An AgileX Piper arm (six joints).
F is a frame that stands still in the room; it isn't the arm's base.
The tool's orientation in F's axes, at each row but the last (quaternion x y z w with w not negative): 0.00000, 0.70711, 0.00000, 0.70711; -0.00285, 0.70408, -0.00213, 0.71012; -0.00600, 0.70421, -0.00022, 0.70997; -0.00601, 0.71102, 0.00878, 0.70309; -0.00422, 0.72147, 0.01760, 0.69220; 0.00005, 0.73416, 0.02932, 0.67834; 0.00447, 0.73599, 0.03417, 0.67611; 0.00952, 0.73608, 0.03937, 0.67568; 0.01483, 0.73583, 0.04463, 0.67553
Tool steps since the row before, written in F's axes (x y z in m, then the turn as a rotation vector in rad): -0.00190, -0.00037, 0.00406, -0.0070, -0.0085, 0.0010; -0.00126, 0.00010, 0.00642, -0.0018, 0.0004, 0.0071; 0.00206, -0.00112, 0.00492, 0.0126, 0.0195, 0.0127; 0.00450, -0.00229, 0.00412, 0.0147, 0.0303, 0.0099; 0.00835, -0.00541, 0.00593, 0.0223, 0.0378, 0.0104; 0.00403, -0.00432, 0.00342, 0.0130, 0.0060, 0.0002; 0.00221, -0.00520, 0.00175, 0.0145, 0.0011, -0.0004; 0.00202, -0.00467, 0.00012, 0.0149, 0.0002, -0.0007; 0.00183, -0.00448, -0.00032, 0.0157, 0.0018, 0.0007
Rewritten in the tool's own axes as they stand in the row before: -0.00406, -0.00037, -0.00190, -0.0010, -0.0085, -0.0070; -0.00643, 0.00006, -0.00121, -0.0071, 0.0004, -0.0017; -0.00489, -0.00118, 0.00209, -0.0128, 0.0193, 0.0129; -0.00418, -0.00237, 0.00440, -0.0099, 0.0300, 0.0152; -0.00637, -0.00554, 0.00793, -0.0106, 0.0373, 0.0230; -0.00390, -0.00433, 0.00356, -0.0010, 0.0055, 0.0132; -0.00221, -0.00518, 0.00182, -0.0008, 0.0005, 0.0145; -0.00061, -0.00473, 0.00179, -0.0006, -0.0004, 0.0149; -0.00021, -0.00456, 0.00164, -0.0019, 0.0012, 0.0157
